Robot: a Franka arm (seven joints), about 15 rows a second.
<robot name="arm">
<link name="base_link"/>
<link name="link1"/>
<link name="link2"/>
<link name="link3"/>
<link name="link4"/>
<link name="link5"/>
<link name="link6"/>
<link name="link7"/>
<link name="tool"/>
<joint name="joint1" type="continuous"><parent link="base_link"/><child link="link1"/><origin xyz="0.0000 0.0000 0.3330"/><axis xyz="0 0 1"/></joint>
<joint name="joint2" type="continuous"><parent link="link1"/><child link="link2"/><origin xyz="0.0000 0.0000 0.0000"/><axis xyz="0 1 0"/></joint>
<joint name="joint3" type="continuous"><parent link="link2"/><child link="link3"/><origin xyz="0.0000 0.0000 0.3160"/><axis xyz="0 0 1"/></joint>
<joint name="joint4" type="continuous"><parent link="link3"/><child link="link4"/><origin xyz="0.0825 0.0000 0.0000"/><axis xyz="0 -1 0"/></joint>
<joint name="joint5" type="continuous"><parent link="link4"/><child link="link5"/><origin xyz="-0.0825 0.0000 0.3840"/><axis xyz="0 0 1"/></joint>
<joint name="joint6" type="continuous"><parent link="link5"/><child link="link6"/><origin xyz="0.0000 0.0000 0.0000"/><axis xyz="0 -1 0"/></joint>
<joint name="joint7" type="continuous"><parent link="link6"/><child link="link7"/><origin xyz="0.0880 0.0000 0.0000"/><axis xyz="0 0 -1"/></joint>
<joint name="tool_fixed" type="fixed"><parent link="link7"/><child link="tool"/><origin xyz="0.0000 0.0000 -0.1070" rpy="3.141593 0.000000 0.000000"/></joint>
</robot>
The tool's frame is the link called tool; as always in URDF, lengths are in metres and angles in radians. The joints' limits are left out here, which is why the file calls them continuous.
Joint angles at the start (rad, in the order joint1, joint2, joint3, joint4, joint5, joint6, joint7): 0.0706 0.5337 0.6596 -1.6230 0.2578 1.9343 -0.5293
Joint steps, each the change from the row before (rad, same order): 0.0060 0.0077 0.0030 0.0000 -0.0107 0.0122 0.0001; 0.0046 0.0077 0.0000 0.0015 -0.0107 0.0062 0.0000; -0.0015 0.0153 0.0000 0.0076 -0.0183 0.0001 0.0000; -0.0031 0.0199 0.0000 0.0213 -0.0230 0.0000 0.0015; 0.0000 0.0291 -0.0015 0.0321 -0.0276 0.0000 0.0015; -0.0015 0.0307 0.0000 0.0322 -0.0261 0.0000 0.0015; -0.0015 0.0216 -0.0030 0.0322 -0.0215 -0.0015 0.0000; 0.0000 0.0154 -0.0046 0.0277 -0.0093 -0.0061 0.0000
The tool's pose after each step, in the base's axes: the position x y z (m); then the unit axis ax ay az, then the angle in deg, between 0 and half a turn. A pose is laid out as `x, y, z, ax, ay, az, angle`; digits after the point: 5 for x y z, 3 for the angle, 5 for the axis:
0.51639, 0.41532, 0.36240, -0.84708, -0.52412, 0.08808, 149.362
0.51616, 0.41742, 0.35883, -0.84554, -0.52669, 0.08751, 149.710
0.51974, 0.41596, 0.35306, -0.84461, -0.52795, 0.08888, 150.179
0.52790, 0.41368, 0.35032, -0.84486, -0.52819, 0.08502, 150.672
0.53854, 0.41210, 0.34632, -0.84506, -0.52867, 0.07988, 151.152
0.54925, 0.41010, 0.34148, -0.84568, -0.52834, 0.07532, 151.491
0.56049, 0.40661, 0.34100, -0.84694, -0.52735, 0.06775, 151.938
0.56933, 0.40350, 0.34183, -0.84867, -0.52513, 0.06317, 152.027

